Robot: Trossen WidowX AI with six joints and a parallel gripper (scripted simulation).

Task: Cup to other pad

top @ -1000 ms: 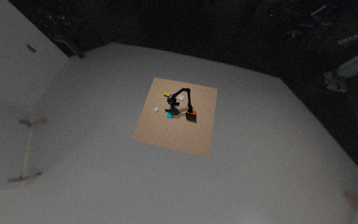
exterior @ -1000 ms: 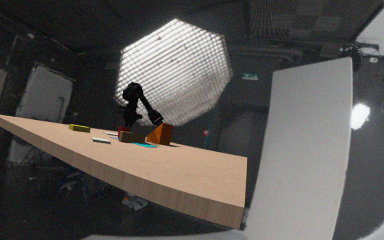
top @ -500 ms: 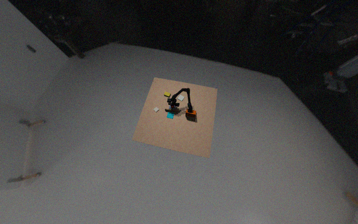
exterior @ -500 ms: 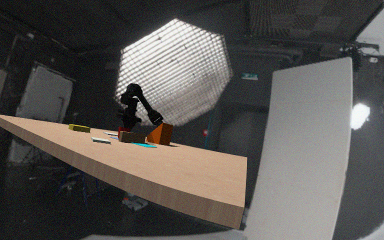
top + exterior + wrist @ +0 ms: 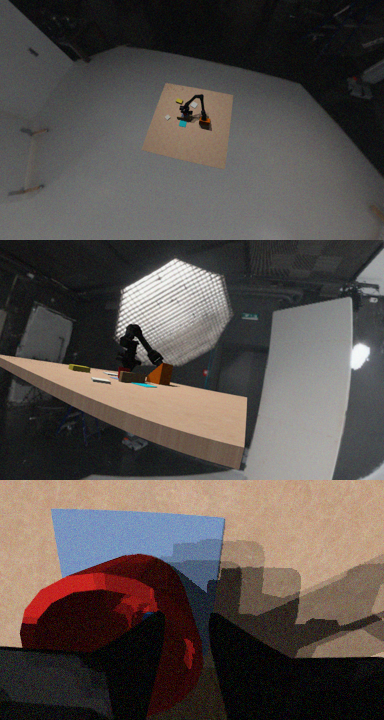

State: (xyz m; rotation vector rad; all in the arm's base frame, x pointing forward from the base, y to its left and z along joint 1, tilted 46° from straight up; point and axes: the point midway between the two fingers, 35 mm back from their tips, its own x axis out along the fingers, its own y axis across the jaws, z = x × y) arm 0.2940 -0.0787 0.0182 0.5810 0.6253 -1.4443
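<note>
The pad is 2 cm ahead of my gripper tip, 17 cm to the left of it and 5 cm below it. From my gripper tip the other things lie so: yellow block: 20 cm ahead, 21 cm to the right, 2 cm below; then red cup: 3 cm ahead; then tan wooden block: 3 cm ahead, 8 cm to the left, 2 cm below.
</note>
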